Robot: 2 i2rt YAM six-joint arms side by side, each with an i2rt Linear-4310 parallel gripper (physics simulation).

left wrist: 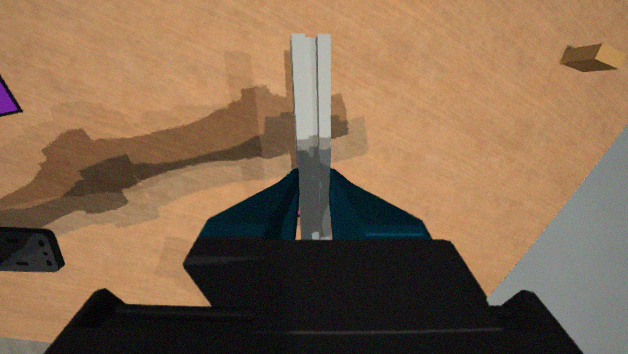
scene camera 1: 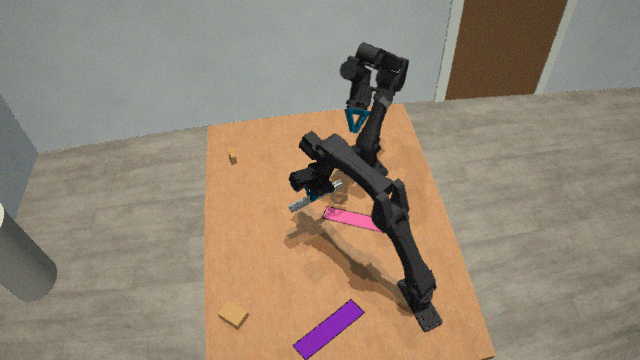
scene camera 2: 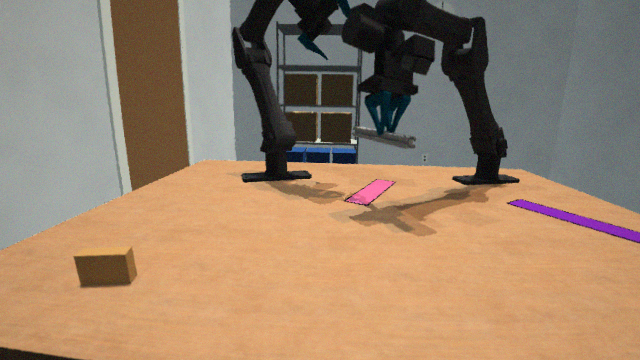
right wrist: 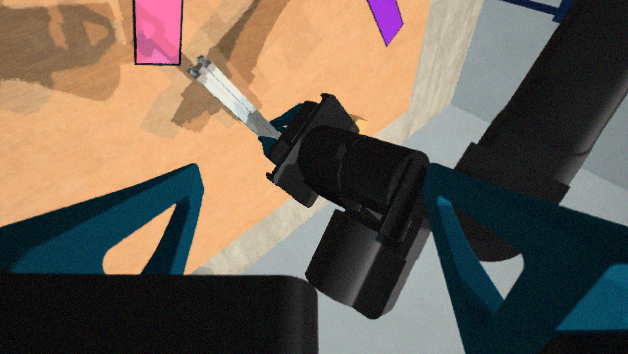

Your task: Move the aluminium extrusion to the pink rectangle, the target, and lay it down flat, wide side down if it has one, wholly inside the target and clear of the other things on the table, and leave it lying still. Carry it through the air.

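Seen in the pictures: left gripper, fingertip midpoint: (left wrist: 314, 176) (scene camera 1: 310, 198) (scene camera 2: 385, 135) (right wrist: 266, 133); right gripper, fingertip midpoint: (scene camera 1: 353, 132) (scene camera 2: 343, 44) (right wrist: 313, 176); left arm's base, link origin: (scene camera 1: 419, 303) (scene camera 2: 485, 180); right arm's base, link origin: (scene camera 1: 368, 161) (scene camera 2: 276, 177).
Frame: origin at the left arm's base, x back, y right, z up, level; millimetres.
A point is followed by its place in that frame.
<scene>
The silver aluminium extrusion (scene camera 1: 300, 204) @(x -243, y 415, z 164 mm) (scene camera 2: 398, 139) @(x -259, y 431, z 157 mm) (left wrist: 311, 90) @(x -254, y 422, z 158 mm) (right wrist: 227, 93) @(x -121, y 444, z 159 mm) is held in the air, well above the table. My left gripper (scene camera 1: 313, 197) @(x -202, y 431, z 158 mm) (scene camera 2: 387, 132) @(x -202, y 431, z 158 mm) (left wrist: 314, 176) @(x -202, y 431, z 158 mm) (right wrist: 266, 133) @(x -202, y 431, z 158 mm) is shut on it near its middle. The pink rectangle (scene camera 1: 350, 218) @(x -66, y 400, z 1 mm) (scene camera 2: 372, 192) @(x -68, y 396, z 1 mm) (right wrist: 158, 35) @(x -112, y 441, z 1 mm) lies flat on the table; in scene camera 1 it is below and right of the extrusion, its right end hidden by the left arm. In the left wrist view a sliver of it shows beside the fingers. My right gripper (scene camera 1: 355, 131) @(x -31, y 475, z 351 mm) is open and empty, high over the far side in scene camera 1.
A purple rectangle (scene camera 1: 328, 329) @(x -306, y 39, z 1 mm) (scene camera 2: 575, 218) @(x -311, y 34, z 1 mm) (left wrist: 7, 100) @(x -208, y 97, z 1 mm) (right wrist: 387, 20) @(x -365, y 24, z 1 mm) lies at the bottom in scene camera 1. A tan block (scene camera 1: 233, 314) @(x -569, y 187, z 30 mm) lies left of it. Another small tan block (scene camera 1: 232, 157) @(x -387, y 833, z 38 mm) (scene camera 2: 106, 267) @(x -393, y 856, z 23 mm) stands at the upper left there. The two arms are close together.
</scene>
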